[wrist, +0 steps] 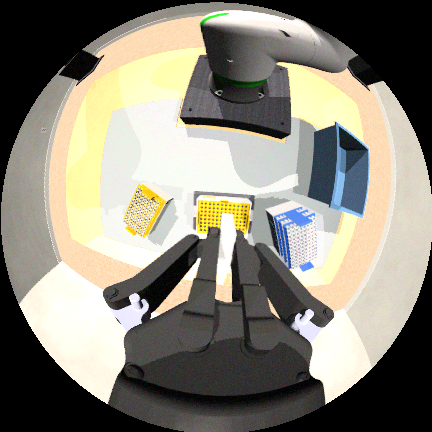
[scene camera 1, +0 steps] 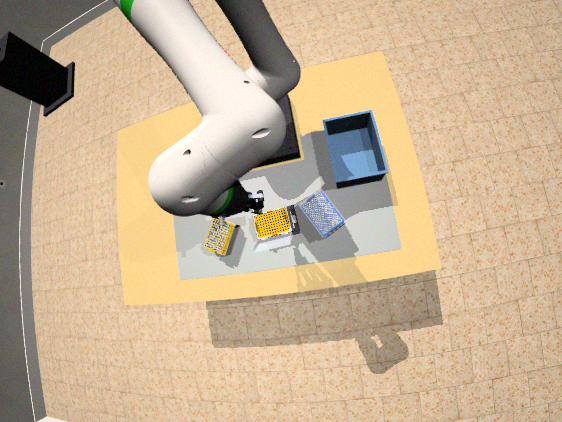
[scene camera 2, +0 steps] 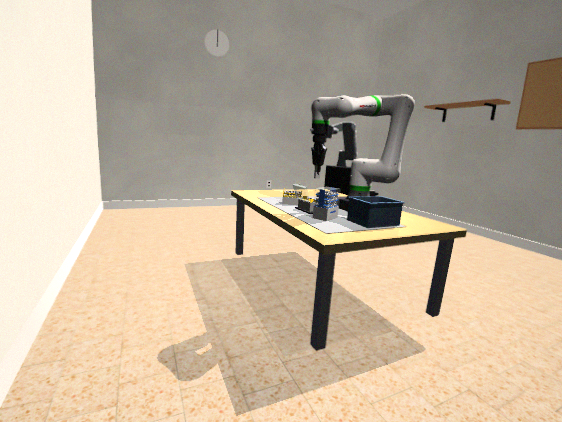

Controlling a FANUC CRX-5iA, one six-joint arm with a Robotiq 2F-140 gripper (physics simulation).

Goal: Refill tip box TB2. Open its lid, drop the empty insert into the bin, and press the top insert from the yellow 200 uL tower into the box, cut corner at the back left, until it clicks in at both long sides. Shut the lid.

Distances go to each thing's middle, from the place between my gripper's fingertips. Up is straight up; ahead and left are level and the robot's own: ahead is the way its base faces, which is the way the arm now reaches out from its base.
Right now the yellow insert [scene camera 1: 277, 221] is 30 mm ahead of my hand and 120 mm below it. The rest, counted from my hand: blue bin [scene camera 1: 356, 152]: 110 mm behind, 330 mm to the left, 120 mm below.
